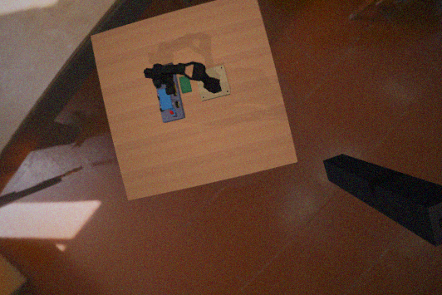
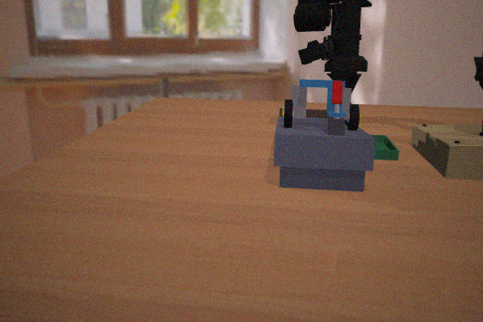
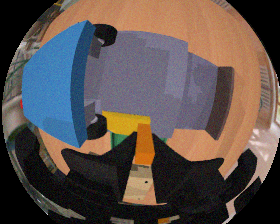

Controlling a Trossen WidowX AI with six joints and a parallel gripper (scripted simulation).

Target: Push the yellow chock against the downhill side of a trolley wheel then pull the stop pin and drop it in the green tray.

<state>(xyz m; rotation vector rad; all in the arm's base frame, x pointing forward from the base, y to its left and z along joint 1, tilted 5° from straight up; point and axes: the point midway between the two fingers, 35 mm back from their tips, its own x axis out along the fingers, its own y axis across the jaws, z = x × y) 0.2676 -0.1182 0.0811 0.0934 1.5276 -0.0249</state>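
My gripper tip is now 20 mm to the right of the yellow chock and 10 mm above it. Also, from my gripper tip: trolley (100 mm to the left, 60 mm ahead, 20 mm above); red-headed stop pin (200 mm to the left, 50 mm ahead, 40 mm above).
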